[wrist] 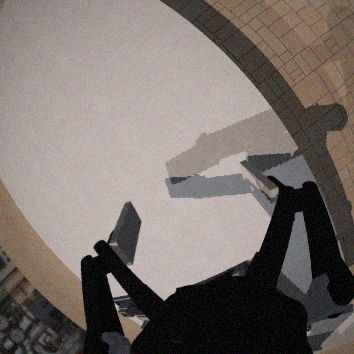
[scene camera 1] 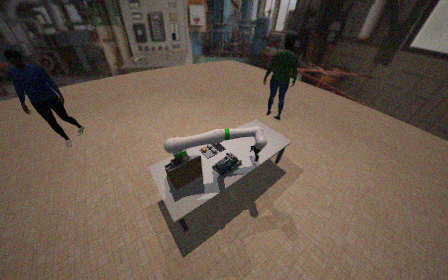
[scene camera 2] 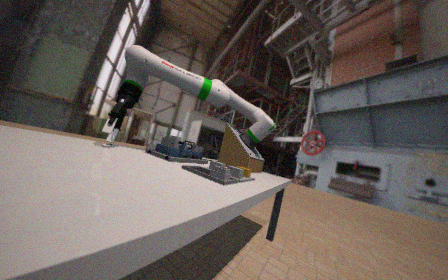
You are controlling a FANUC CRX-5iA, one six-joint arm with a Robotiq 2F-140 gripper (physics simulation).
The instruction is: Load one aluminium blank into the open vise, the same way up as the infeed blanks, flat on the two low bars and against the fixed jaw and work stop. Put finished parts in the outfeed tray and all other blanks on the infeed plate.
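Frame: origin at the arm's base, x ahead, y right, z down, level; millimetres.
Where they show: gripper, fingertip midpoint: (wrist: 187, 193) (scene camera 1: 252, 156) (scene camera 2: 108, 137); arm's base, origin of the base link: (scene camera 1: 183, 161) (scene camera 2: 245, 142).
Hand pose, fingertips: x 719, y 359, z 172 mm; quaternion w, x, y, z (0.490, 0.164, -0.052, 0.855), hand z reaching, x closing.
Things, the pixels of their top centre, and the offset from my fingertips. Level surfaces: height alone.
- blue-grey vise, middle of its top: (scene camera 2: 183, 141) (scene camera 1: 227, 159) dx -305, dy -141, dz -62 mm
- infeed plate, middle of its top: (scene camera 2: 229, 173) (scene camera 1: 208, 151) dx -313, dy -451, dz +29 mm
- yellow block, middle of its top: (scene camera 2: 244, 168) (scene camera 1: 203, 148) dx -356, dy -499, dz -7 mm
- table, its level: dz +37 mm
My gripper (scene camera 1: 255, 156) (scene camera 2: 110, 134) (wrist: 187, 193) is open and empty. It hangs low over the white table, beside the vise and apart from it. The blue-grey vise (scene camera 1: 227, 164) (scene camera 2: 172, 149) stands on a dark base near the middle of the table; whether anything lies in its jaws is too small to tell. Grey blanks (scene camera 2: 220, 171) stand on the infeed plate (scene camera 1: 209, 154) (scene camera 2: 242, 180), beside a yellow block (scene camera 1: 203, 149) (scene camera 2: 246, 172). A dark tray (scene camera 1: 219, 147) lies next to that plate; its contents are unclear. In the wrist view the gripper body hides most of the vise.
A brown-sided box (scene camera 1: 185, 172) (scene camera 2: 231, 149) stands beside the arm's base on the table (scene camera 1: 187, 202) (scene camera 2: 100, 200) (wrist: 100, 100). The table's edge runs close to the gripper. A person in blue (scene camera 1: 37, 90) and one in green (scene camera 1: 282, 70) stand on the floor away from the table.
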